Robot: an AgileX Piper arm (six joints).
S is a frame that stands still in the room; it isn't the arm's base.
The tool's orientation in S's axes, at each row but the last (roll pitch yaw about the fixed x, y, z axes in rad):
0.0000, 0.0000, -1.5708
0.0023, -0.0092, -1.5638
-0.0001, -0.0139, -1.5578
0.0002, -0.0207, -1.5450
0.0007, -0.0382, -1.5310
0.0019, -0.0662, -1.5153
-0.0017, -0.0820, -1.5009
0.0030, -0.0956, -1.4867
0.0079, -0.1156, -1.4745
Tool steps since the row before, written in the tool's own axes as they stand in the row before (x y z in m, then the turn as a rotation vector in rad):
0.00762, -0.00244, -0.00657, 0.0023, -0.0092, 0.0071
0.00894, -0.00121, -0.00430, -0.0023, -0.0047, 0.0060
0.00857, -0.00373, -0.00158, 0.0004, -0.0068, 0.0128
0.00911, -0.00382, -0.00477, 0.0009, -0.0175, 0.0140
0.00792, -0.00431, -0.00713, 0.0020, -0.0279, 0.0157
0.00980, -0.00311, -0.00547, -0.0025, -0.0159, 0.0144
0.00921, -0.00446, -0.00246, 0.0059, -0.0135, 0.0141
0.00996, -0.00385, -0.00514, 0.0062, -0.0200, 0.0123
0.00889, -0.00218, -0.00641, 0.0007, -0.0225, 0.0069
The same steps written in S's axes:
-0.00244, -0.00762, -0.00657, -0.0092, -0.0023, 0.0071
-0.00114, -0.00899, -0.00422, -0.0047, 0.0023, 0.0060
-0.00362, -0.00864, -0.00146, -0.0068, -0.0003, 0.0128
-0.00358, -0.00930, -0.00458, -0.0175, -0.0011, 0.0140
-0.00398, -0.00835, -0.00683, -0.0278, -0.0025, 0.0157
-0.00253, -0.01030, -0.00482, -0.0161, 0.0026, 0.0142
-0.00380, -0.00967, -0.00169, -0.0131, -0.0057, 0.0146
-0.00295, -0.01069, -0.00418, -0.0195, -0.0067, 0.0128
-0.00120, -0.00973, -0.00536, -0.0225, -0.0021, 0.0068

